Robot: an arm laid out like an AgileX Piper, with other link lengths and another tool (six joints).
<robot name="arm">
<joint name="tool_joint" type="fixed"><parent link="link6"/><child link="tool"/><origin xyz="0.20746 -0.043 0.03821" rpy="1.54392 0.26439 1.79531"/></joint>
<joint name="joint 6" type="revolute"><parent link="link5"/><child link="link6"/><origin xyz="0.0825 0 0.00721"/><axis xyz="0.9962 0 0.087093"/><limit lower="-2.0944" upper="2.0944"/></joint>
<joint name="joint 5" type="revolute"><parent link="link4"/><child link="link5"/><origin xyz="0 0 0"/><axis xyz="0 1 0"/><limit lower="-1.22" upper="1.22"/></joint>
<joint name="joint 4" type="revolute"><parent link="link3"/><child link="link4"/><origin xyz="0.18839 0 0.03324"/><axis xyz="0.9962 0 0.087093"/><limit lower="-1.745" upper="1.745"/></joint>
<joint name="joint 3" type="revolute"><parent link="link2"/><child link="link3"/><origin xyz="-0.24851 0 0.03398"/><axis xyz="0 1 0"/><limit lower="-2.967" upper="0"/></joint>
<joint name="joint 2" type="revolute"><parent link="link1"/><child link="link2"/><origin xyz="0 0 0"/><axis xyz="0 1 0"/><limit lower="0" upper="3.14"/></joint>
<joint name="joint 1" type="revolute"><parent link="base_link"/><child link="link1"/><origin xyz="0 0 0.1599"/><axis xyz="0 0 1"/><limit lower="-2.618" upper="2.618"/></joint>
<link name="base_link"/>
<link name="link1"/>
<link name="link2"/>
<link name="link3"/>
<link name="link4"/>
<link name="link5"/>
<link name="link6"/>
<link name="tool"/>
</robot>
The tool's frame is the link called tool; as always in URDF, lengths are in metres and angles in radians.
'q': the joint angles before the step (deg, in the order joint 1, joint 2, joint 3, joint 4, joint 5, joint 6). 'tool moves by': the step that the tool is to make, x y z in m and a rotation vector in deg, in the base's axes. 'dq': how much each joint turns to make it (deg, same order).
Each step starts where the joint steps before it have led.
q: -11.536 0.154 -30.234 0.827 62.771 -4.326
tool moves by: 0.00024 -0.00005 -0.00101 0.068 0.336 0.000
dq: 0.000 0.342 0.000 0.000 0.001 0.000
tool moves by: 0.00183 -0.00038 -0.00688 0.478 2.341 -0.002
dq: -0.002 2.501 0.000 0.000 -0.111 -0.001
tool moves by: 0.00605 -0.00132 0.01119 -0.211 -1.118 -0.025
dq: 0.003 1.985 -1.019 -0.001 -2.104 0.002
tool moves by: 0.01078 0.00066 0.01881 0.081 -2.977 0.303
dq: 0.002 2.029 -0.899 0.733 -4.031 0.002
